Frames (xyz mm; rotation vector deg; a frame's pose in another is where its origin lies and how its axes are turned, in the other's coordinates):
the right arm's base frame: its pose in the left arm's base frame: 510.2 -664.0 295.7 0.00 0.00 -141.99
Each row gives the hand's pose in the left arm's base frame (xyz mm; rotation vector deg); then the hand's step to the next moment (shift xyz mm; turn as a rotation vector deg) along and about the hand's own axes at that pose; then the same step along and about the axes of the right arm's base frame.
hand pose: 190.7 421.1 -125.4 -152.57 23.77 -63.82
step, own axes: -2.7 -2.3 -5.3 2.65 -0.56 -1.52
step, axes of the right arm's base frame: 2.6 -5.2 2.6 -0.29 0.90 2.96
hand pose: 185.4 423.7 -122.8 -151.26 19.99 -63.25
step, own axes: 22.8 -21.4 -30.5 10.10 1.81 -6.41
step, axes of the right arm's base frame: -2.2 -9.1 42.7 1.95 5.84 10.41
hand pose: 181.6 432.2 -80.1 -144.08 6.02 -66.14
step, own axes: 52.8 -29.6 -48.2 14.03 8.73 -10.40
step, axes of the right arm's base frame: 1.8 -3.3 77.3 7.01 12.66 13.11
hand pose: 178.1 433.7 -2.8 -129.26 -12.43 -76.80
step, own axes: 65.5 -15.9 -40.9 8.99 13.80 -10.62
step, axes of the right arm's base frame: 12.6 8.1 77.4 10.01 15.25 7.16
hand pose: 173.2 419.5 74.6 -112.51 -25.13 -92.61
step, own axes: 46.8 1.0 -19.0 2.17 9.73 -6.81
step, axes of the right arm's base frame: 13.4 10.6 47.5 6.87 9.88 0.92
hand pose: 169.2 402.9 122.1 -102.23 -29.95 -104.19
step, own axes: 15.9 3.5 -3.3 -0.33 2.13 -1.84
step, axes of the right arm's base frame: 4.1 4.9 15.3 1.81 2.09 -0.62
